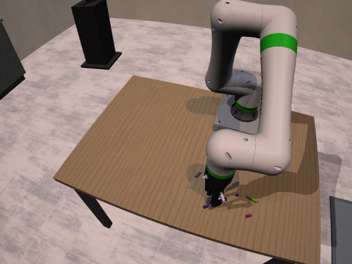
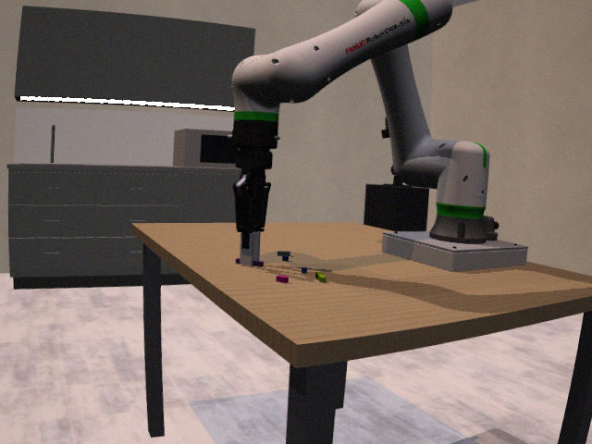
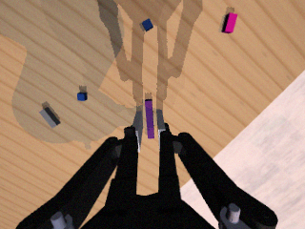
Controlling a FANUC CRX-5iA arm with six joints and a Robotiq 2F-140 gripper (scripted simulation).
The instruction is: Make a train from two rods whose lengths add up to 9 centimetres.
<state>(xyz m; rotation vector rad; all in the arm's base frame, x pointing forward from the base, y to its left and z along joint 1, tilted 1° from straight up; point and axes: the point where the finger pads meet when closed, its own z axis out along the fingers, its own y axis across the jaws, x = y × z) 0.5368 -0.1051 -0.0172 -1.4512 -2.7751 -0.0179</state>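
The purple rod is 30 mm below my hand. Round my hand: grey rod (130 mm behind, 80 mm to the right, 30 mm below); then magenta rod (160 mm to the left, 30 mm below, 20 mm ahead); then lime rod (170 mm to the left, 60 mm behind, 30 mm below).
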